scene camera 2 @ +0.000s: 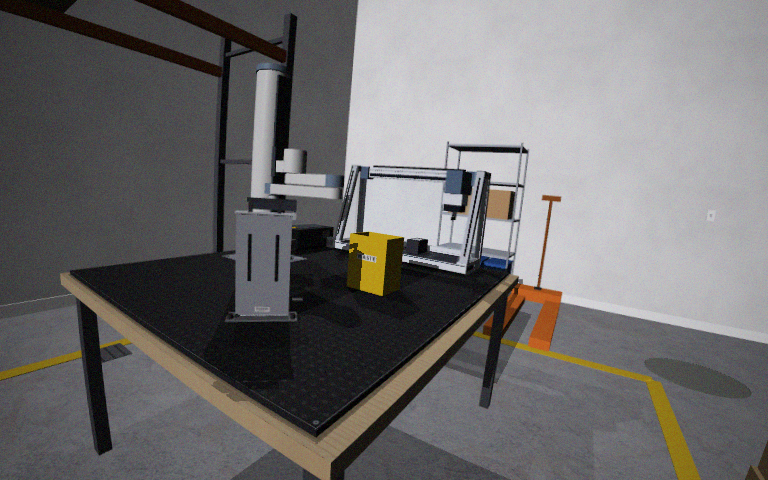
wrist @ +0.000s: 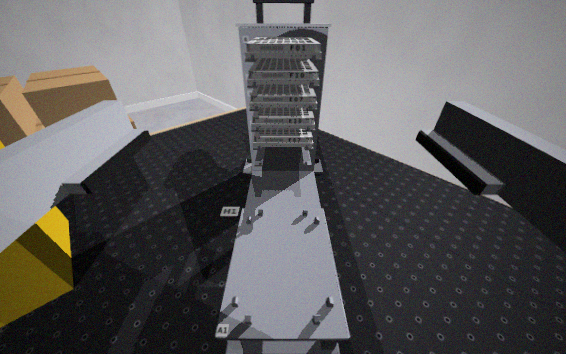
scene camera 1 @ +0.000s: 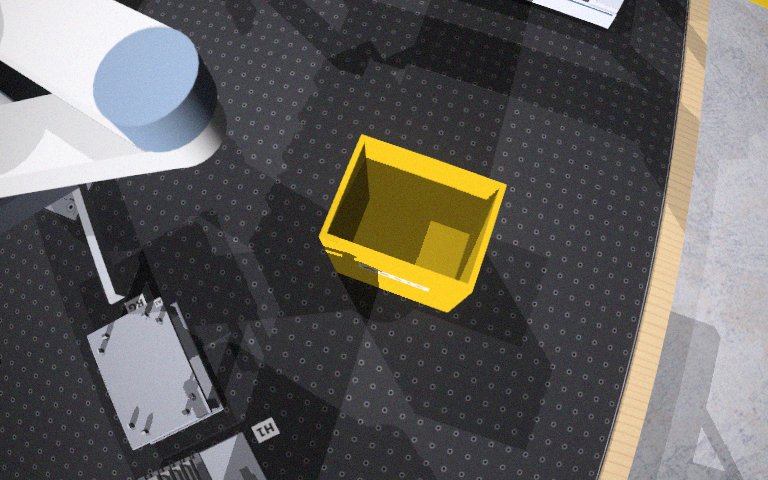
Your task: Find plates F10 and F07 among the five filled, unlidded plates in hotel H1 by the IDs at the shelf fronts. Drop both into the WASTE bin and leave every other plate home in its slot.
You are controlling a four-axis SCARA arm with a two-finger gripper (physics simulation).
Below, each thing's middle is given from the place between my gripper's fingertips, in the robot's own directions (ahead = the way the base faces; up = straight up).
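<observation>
Plate F07 point(wrist: 266, 137): 170 mm ahead of my hand, 160 mm to the right of it, 100 mm below it. My gripper is 10 mm below the plate f01 point(wrist: 262, 47), 170 mm short of it and 160 mm to the left of it.
</observation>
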